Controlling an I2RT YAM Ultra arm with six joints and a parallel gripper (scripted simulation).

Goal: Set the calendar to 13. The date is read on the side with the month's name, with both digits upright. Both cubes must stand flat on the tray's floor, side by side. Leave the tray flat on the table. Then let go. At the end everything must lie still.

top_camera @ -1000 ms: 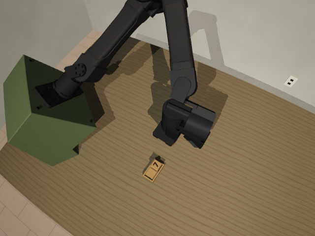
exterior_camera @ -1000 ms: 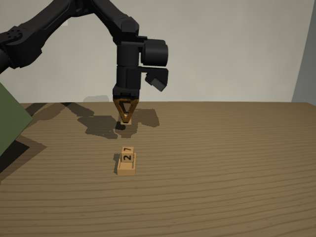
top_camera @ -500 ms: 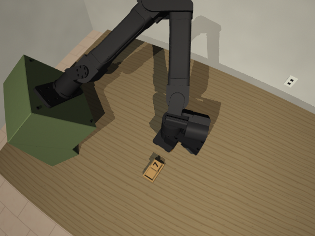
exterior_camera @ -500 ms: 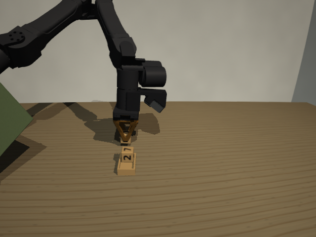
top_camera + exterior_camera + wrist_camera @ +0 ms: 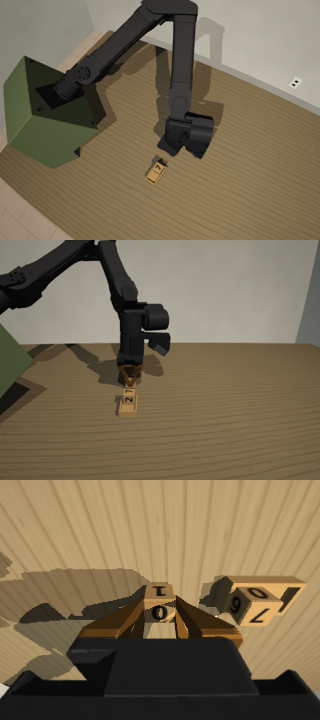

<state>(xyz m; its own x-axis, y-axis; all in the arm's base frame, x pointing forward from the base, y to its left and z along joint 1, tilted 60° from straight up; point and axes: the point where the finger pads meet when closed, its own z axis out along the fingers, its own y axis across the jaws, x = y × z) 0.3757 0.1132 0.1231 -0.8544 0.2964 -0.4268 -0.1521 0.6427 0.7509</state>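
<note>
My hand is right at the wooden cube. The rest, counted from my hand: wooden tray: 11 cm to the right, 2 cm ahead, 1 cm below.
</note>
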